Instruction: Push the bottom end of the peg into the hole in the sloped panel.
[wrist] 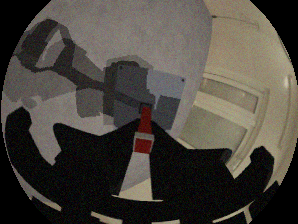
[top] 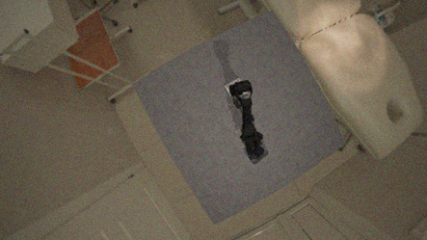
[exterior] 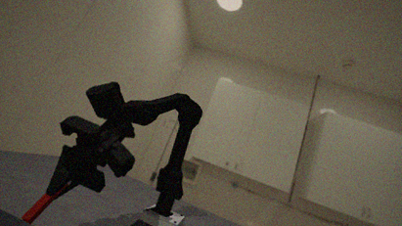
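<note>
The grey sloped panel is 6 cm below my gripper tip, 5 cm ahead of it and 2 cm to the left of it. From my gripper tip the other things lie so: red peg (1 cm behind, 1 cm above).
</note>
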